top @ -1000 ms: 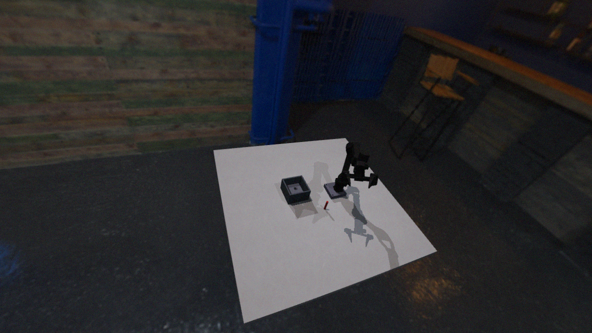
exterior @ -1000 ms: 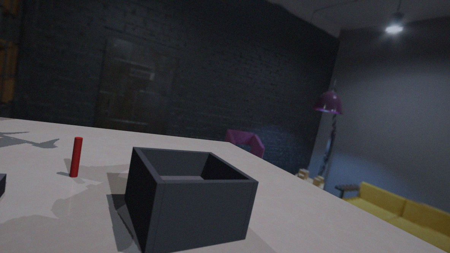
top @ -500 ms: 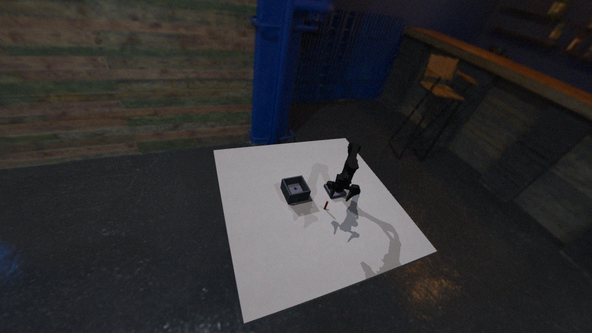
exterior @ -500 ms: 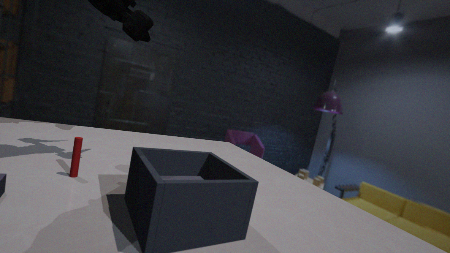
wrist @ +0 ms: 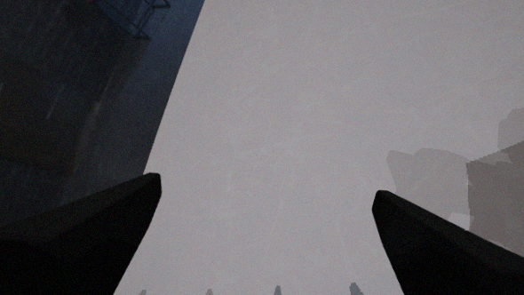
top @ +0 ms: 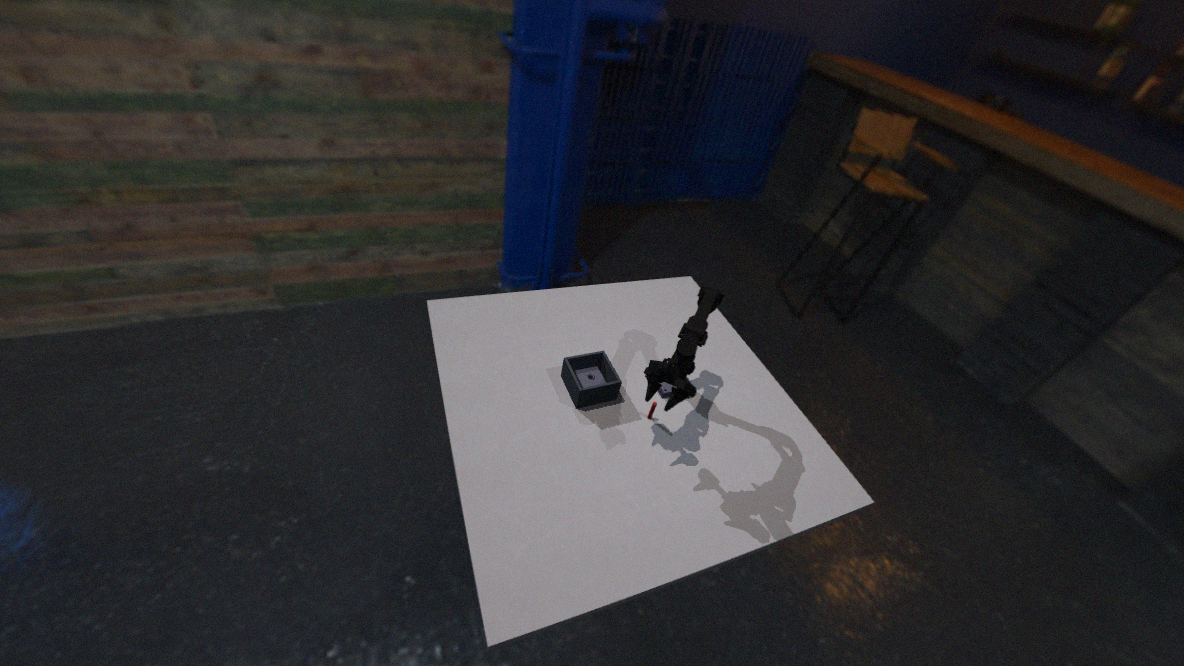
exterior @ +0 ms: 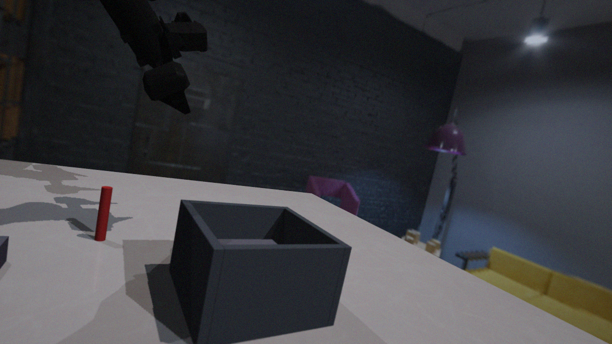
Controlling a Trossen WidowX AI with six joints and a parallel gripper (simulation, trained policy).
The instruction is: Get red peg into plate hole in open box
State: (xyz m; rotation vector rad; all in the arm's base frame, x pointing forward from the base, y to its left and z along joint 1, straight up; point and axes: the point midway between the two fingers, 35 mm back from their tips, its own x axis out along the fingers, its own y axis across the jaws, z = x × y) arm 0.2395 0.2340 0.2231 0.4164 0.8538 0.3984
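The red peg lies 19 cm below my gripper tip, 11 cm to the right of it and 9 cm behind it. Round my gripper tip: dark box: 29 cm to the right, 21 cm below, 8 cm ahead; then grey plate: 29 cm to the right, 19 cm below, 8 cm ahead.
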